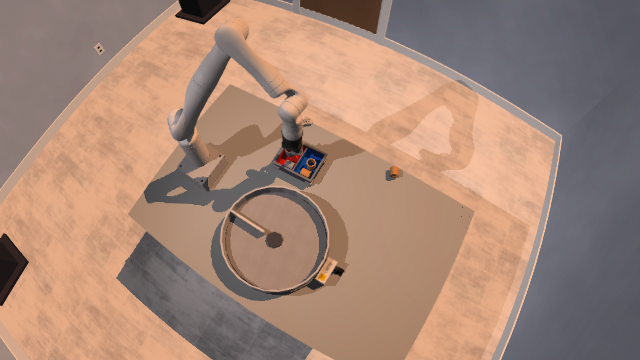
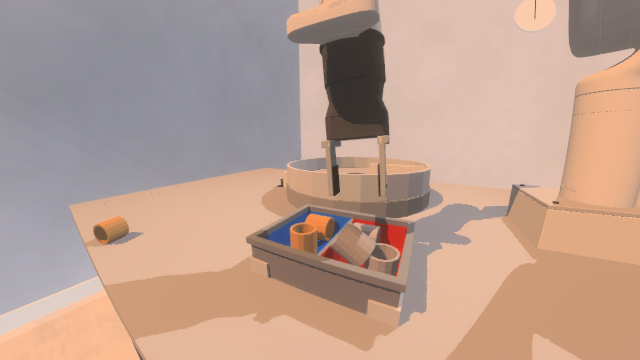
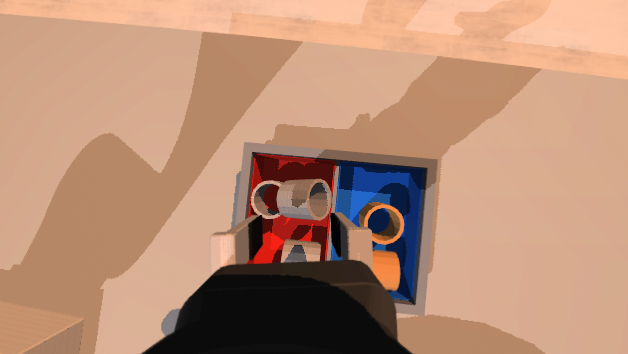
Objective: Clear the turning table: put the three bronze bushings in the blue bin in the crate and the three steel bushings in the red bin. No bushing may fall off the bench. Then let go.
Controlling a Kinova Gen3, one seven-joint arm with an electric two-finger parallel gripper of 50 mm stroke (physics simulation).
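Places are measured from the arm's base along level axes (x ahead, y left, z up), in centimetres.
Pixels of known places: gripper, between the fingertips: point(image 1: 294, 148) point(image 2: 357, 194) point(image 3: 297, 228); arm's base, origin of its link: point(image 1: 200, 157) point(image 2: 593, 199).
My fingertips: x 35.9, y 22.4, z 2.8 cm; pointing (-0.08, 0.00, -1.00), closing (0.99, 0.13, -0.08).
Observation:
Ahead of a thing's pixels: the offset from my fingertips to its middle. "spot": to the spot under its first point.
My gripper point(image 1: 294, 153) point(image 2: 358, 192) point(image 3: 297, 228) is open and empty above the red bin point(image 2: 397, 232) point(image 3: 300, 169). Three steel bushings are in that bin: one stands upright {dz -7.9, dx -3.6, dy +1.4 cm} point(image 2: 384, 262) point(image 3: 256, 200), one is tilted {dz -5.7, dx -0.1, dy +1.8 cm} point(image 2: 353, 244) point(image 3: 295, 200) against it near the divider, and one {dz -7.9, dx +0.0, dy -4.7 cm} point(image 2: 371, 232) point(image 3: 301, 247) is partly hidden. The blue bin {spot: dz -7.0, dx +11.1, dy +1.3 cm} point(image 2: 280, 232) point(image 3: 414, 240) holds two bronze bushings, one upright {dz -7.9, dx +7.8, dy +0.1 cm} point(image 2: 303, 241) point(image 3: 365, 218) and one on its side {spot: dz -6.9, dx +6.5, dy -3.3 cm} point(image 2: 322, 226) point(image 3: 389, 270). A third bronze bushing {dz -8.5, dx +41.0, dy +14.8 cm} point(image 1: 394, 172) point(image 2: 114, 230) lies on its side on the bench, near its edge. No bushing shows on the turning table point(image 1: 300, 240) point(image 2: 410, 186).
The grey crate point(image 1: 292, 176) point(image 2: 325, 268) point(image 3: 433, 200) stands between the turning table and the bench edge. A fixed bar {spot: dz -0.8, dx -0.1, dy -36.0 cm} point(image 1: 247, 221) reaches across the turning table from its rim to the hub. A small box {spot: dz -4.6, dx +35.4, dy -37.6 cm} point(image 1: 326, 271) sits at the rim. The arm's base stands beside the crate.

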